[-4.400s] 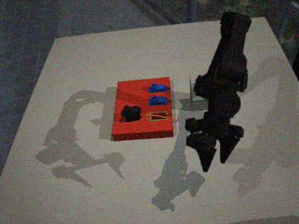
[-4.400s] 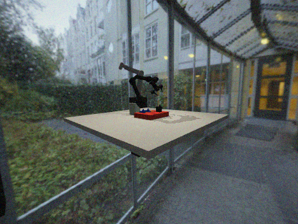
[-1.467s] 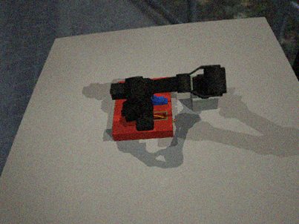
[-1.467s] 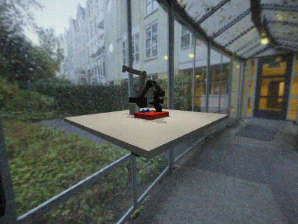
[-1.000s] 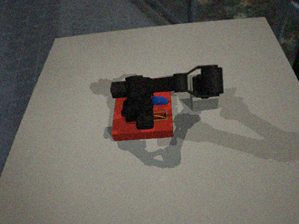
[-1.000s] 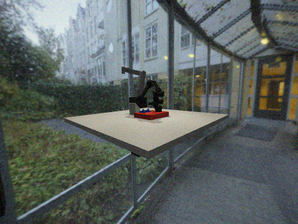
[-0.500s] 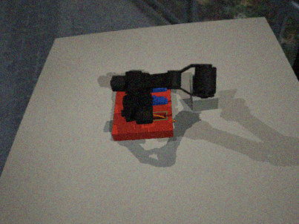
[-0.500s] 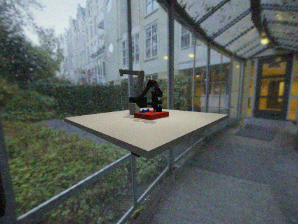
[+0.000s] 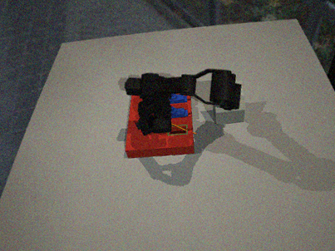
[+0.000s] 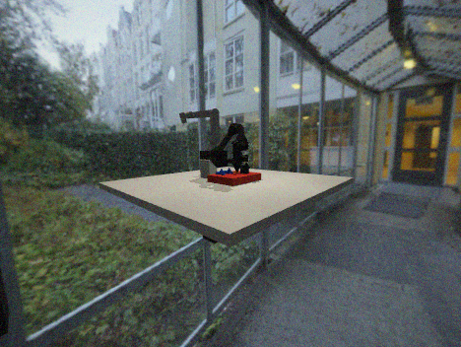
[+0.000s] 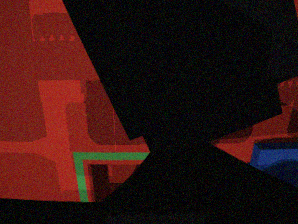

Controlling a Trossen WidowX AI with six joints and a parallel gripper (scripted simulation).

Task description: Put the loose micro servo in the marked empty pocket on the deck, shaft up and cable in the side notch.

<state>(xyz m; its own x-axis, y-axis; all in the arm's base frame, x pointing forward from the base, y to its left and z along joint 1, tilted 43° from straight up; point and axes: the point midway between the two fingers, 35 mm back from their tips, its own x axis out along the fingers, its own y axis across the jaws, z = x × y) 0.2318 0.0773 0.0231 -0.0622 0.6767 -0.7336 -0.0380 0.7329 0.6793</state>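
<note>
Now: the red deck 7 cm ahead of my gripper tip, 5 cm to the right of it and 3 cm below it.
</note>
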